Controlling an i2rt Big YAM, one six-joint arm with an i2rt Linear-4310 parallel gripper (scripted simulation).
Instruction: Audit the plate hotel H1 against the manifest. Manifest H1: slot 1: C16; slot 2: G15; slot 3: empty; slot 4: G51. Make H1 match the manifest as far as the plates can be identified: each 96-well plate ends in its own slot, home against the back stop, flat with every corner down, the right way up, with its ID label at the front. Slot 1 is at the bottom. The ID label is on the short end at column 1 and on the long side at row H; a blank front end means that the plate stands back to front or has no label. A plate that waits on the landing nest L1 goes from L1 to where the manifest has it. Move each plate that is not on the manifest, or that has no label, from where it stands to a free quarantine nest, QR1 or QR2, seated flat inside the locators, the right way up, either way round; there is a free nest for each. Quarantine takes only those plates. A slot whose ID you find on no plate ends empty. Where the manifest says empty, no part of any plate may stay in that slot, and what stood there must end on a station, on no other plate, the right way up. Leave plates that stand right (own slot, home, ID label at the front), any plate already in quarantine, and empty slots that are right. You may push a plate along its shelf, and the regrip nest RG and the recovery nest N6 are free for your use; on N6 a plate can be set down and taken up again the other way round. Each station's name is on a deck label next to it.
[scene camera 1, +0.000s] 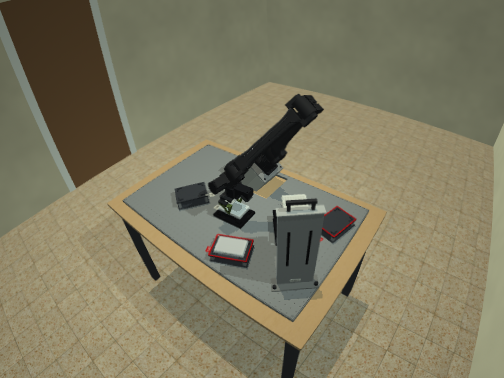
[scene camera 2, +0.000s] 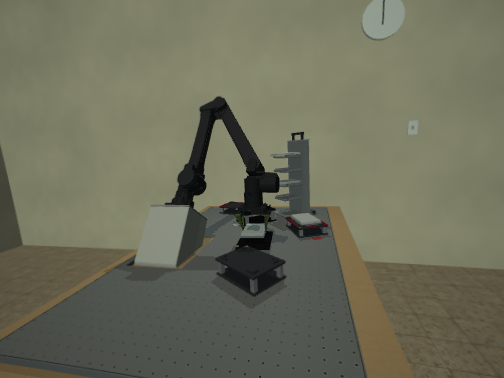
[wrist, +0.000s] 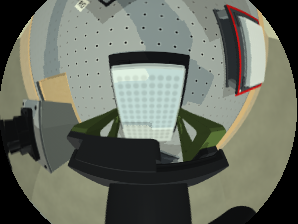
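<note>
There is a black recovery nest N6 (wrist: 142, 56) that I can see, and my gripper (wrist: 148, 110) is visible to me too.
</note>
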